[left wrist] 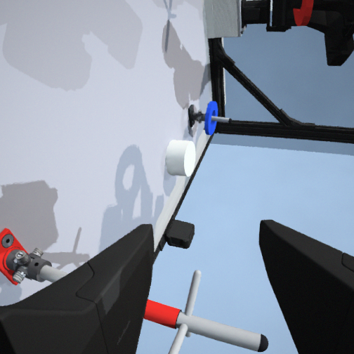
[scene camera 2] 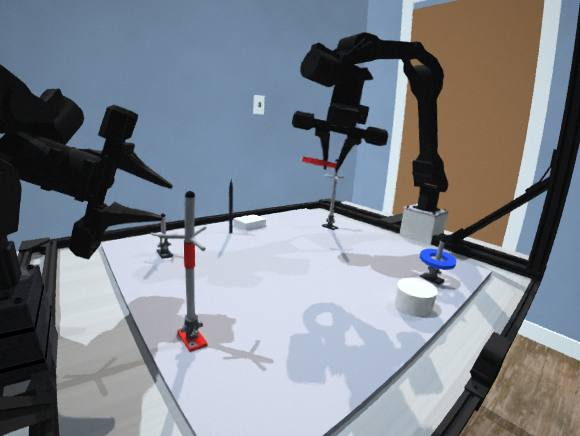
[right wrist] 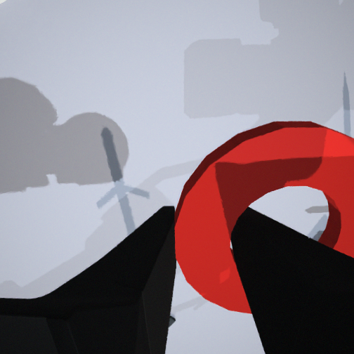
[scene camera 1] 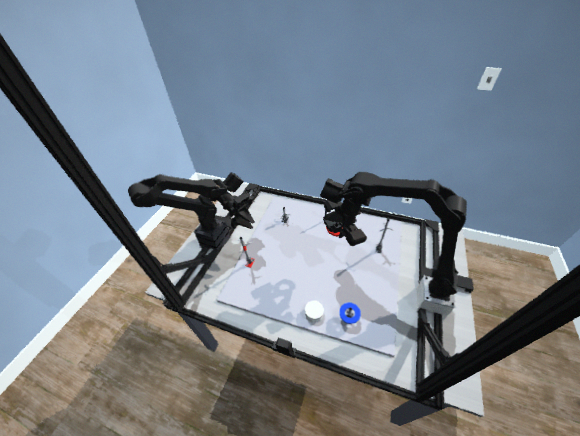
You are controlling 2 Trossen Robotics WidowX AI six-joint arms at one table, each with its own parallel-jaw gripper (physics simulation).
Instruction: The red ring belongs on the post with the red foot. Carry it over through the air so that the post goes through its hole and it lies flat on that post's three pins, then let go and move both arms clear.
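Pixels of known places: left gripper, fingertip midpoint: (scene camera 2: 167, 203) (scene camera 1: 253, 225); right gripper, fingertip midpoint: (scene camera 2: 330, 170) (scene camera 1: 338, 235); left arm's base, link origin: (scene camera 1: 209, 226); right arm's base, link origin: (scene camera 2: 426, 208) (scene camera 1: 439, 290).
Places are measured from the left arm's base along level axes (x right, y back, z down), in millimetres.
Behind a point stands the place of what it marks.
Observation:
The red ring (scene camera 1: 333, 232) {x -60, y -530, z -111 mm} (scene camera 2: 315, 162) {x -68, y -503, z -107 mm} (left wrist: 303, 12) (right wrist: 205, 250) is in the air, nearly level. My right gripper (scene camera 2: 331, 167) {x -71, y -547, z -90 mm} (right wrist: 201, 216) is shut on its band, one finger in the hole and one outside. The post with the red foot (scene camera 2: 189, 295) {x 63, y -212, z 23 mm} (left wrist: 162, 313) stands upright at the left of both scene views, its foot (scene camera 1: 250, 263) {x 58, y -219, z 88 mm} on the mat. Its pins (scene camera 2: 199, 231) {x 57, y -230, z -50 mm} stick out above a red band and carry no ring. My left gripper (scene camera 2: 167, 202) {x -21, y -215, z -66 mm} (left wrist: 206, 233) is half open and empty, above and left of that post in scene camera 2.
The blue ring (scene camera 1: 342, 314) {x 152, y -636, z 47 mm} (scene camera 2: 425, 258) {x 125, y -627, z 46 mm} is on a short post beside a white cylinder (scene camera 1: 314, 310) {x 167, y -540, z 61 mm} (scene camera 2: 416, 297) {x 179, y -510, z 62 mm}. A tall grey post (scene camera 1: 385, 232) (scene camera 2: 333, 195) {x -208, y -704, z 1 mm}, a short post (scene camera 1: 284, 216) {x -226, y -256, z 64 mm} (scene camera 2: 163, 232) {x -228, y -252, z 45 mm}, a black spike (scene camera 2: 231, 207) {x -293, y -438, z 28 mm} and a white block (scene camera 2: 250, 223) {x -298, y -497, z 79 mm} stand farther back.

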